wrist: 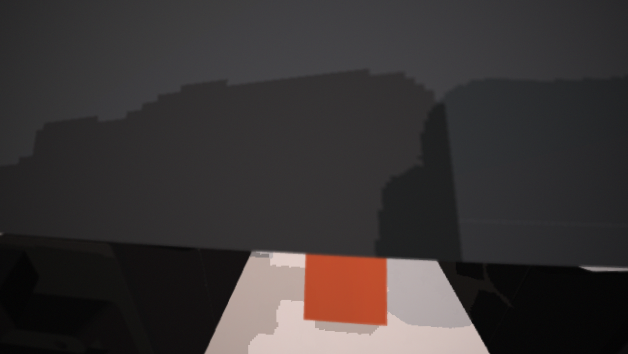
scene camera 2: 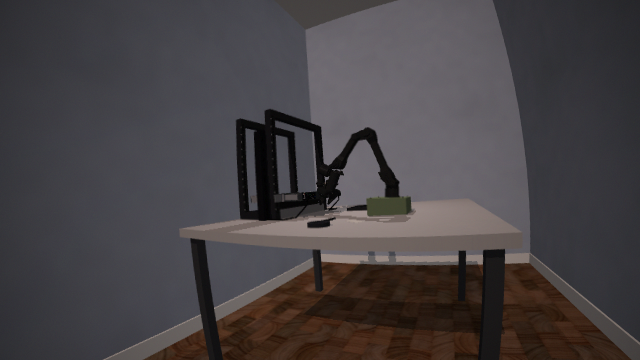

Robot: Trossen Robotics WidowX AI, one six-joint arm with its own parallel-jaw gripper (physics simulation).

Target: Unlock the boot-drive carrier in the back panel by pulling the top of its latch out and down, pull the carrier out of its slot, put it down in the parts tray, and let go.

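Frame: origin at the arm's base, x right, y ahead, z up, level; metres.
Where they show: gripper, fingertip midpoint: (scene camera 2: 324, 204); arm's base, origin of the base link: (scene camera 2: 392, 197).
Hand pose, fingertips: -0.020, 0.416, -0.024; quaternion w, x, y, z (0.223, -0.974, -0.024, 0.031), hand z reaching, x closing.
Each offset is from my fingertips to the top centre of the thing, as dx, dy, dz. "*": to the spot under its first point.
The orange latch @(* -0.004, -0.008, +0.076) (wrist: 345, 290) sticks out past the edge of a dark flat surface in the wrist view. Its exact tilt cannot be told. My gripper (wrist: 345, 305) (scene camera 2: 328, 195) is open, with one dark finger on each side of the latch and a gap to both. Nothing is held. In the scene view it is low at the front of the rack-mounted unit @(* -0.234, +0.062, +0.059) (scene camera 2: 289, 197). The carrier itself cannot be made out; the gripper hides part of the unit there. A green box (scene camera 2: 389, 206), possibly the parts tray, stands on the table near the arm's base; its inside is hidden.
The black rack frame (scene camera 2: 270, 165) stands upright at the left of the table (scene camera 2: 360, 240). A round black object @(-0.446, -0.266, -0.037) (scene camera 2: 318, 224) lies near the table's front edge. A flat dark item @(+0.245, -0.143, -0.034) (scene camera 2: 357, 207) lies behind and left of the green box. A thin dark cable hangs beside the unit.
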